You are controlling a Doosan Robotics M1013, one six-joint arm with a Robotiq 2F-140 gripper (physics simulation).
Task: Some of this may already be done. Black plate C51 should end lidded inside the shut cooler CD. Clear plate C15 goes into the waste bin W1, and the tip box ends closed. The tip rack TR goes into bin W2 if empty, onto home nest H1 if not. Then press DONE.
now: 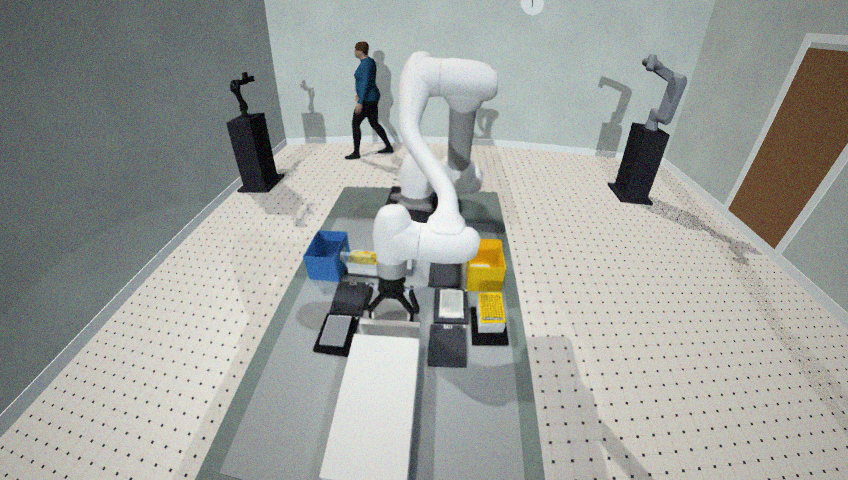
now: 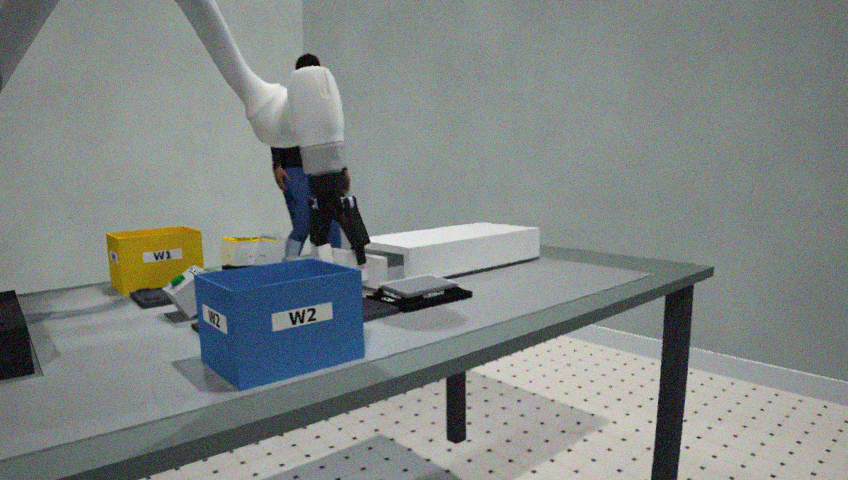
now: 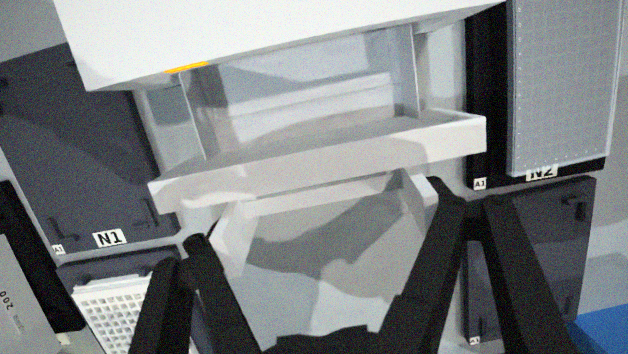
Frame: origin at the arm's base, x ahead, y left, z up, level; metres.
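Seen in the pictures: gripper, between the fingertips: (image 3: 322, 182); arm's base, origin of its link: (image 1: 415, 201).
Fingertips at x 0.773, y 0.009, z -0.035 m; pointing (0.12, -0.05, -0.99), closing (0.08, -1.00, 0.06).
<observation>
Pixels of each thing's top centre, then the offset from my fingertips to it. "spot": a spot on its surface instead.
- drawer handle, a spot on its surface: (image 3: 307, 200) spot: 0.002 m back, 0.012 m left, 0.026 m up
- grey-topped plate, centre of its top: (image 3: 572, 80) (image 2: 418, 281) (image 1: 335, 329) 0.051 m ahead, 0.181 m right, 0.015 m up
- white gridded rack, centre of its top: (image 3: 137, 340) (image 1: 451, 302) 0.127 m back, 0.198 m left, 0.007 m up
- yellow-topped box, centre of its top: (image 2: 250, 236) (image 1: 491, 305) 0.068 m back, 0.332 m left, 0.065 m up
- Yellow bin W1, centre of its top: (image 2: 152, 231) (image 1: 486, 252) 0.305 m back, 0.319 m left, 0.101 m up
- blue bin W2, centre of its top: (image 2: 276, 272) (image 1: 325, 243) 0.296 m back, 0.317 m right, 0.101 m up
- Nest N1, centre of its top: (image 3: 67, 160) (image 1: 447, 343) 0.050 m ahead, 0.194 m left, 0.001 m down
- small white box with a green button, a spot on its surface: (image 2: 179, 280) spot: 0.342 m back, 0.013 m right, 0.048 m up
The white cooler CD (image 1: 373, 406) (image 2: 456, 245) lies along the table's middle. Its drawer (image 3: 316, 158) (image 1: 388, 327) is pulled out and holds nothing. My gripper (image 1: 393, 313) (image 2: 337, 248) (image 3: 322, 182) stands at the drawer's front, its black fingers closed on the two ends of the drawer handle (image 3: 307, 200). A grey-topped plate (image 3: 558, 88) (image 1: 335, 330) (image 2: 417, 285) sits on black nest N2 beside the drawer. A white gridded rack (image 1: 451, 303) (image 3: 113, 307) lies on the other side. A yellow-topped box (image 1: 491, 310) stands next to it.
Yellow bin W1 (image 1: 486, 265) (image 2: 154, 256) and blue bin W2 (image 1: 325, 255) (image 2: 280, 319) stand near the arm's base. Nest N1 (image 3: 87, 175) (image 1: 446, 346) is bare. A small white box with a green button (image 2: 179, 280) sits behind W2. A person (image 1: 367, 98) walks behind the table.
</observation>
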